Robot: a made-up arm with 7 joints. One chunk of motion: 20 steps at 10 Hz.
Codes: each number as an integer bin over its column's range. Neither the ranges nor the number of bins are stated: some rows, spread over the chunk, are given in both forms.
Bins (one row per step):
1: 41 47 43 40 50 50
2: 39 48 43 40 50 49
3: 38 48 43 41 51 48
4: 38 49 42 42 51 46
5: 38 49 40 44 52 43
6: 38 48 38 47 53 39
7: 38 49 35 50 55 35
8: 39 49 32 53 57 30
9: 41 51 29 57 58 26
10: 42 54 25 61 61 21
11: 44 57 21 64 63 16
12: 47 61 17 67 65 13
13: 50 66 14 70 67 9
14: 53 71 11 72 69 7
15: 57 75 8 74 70 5
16: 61 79 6 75 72 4
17: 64 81 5 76 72 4
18: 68 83 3 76 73 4
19: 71 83 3 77 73 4
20: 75 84 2 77 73 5
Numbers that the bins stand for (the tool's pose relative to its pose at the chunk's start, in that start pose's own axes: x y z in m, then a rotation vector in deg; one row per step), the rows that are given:
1: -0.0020 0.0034 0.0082 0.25 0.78 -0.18
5: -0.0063 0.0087 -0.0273 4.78 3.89 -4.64
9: -0.0020 0.0139 -0.1573 19.48 13.22 -15.45
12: 0.0065 0.0402 -0.2991 30.80 24.11 -23.73
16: 0.0263 0.0875 -0.4291 39.85 35.00 -29.45
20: 0.0461 0.1006 -0.4764 42.11 36.56 -28.82
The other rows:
2: -0.0048 0.0061 0.0082 0.25 0.78 -0.82
3: -0.0063 0.0061 0.0082 1.38 2.33 -1.45
4: -0.0063 0.0087 -0.0036 2.52 2.33 -2.73
6: -0.0063 0.0061 -0.0509 8.17 5.44 -7.18
7: -0.0063 0.0087 -0.0864 11.57 8.56 -9.73
8: -0.0048 0.0087 -0.1218 14.96 11.67 -12.91
10: -0.0006 0.0218 -0.2045 24.01 17.89 -18.64
11: 0.0022 0.0297 -0.2518 27.40 21.00 -21.82
13: 0.0107 0.0533 -0.3345 34.19 27.22 -26.27
14: 0.0149 0.0665 -0.3700 36.45 30.33 -27.55
15: 0.0206 0.0770 -0.4055 38.72 31.89 -28.82
17: 0.0305 0.0927 -0.4409 40.98 35.00 -29.45
18: 0.0362 0.0980 -0.4645 40.98 36.56 -29.45
19: 0.0404 0.0980 -0.4645 42.11 36.56 -29.45

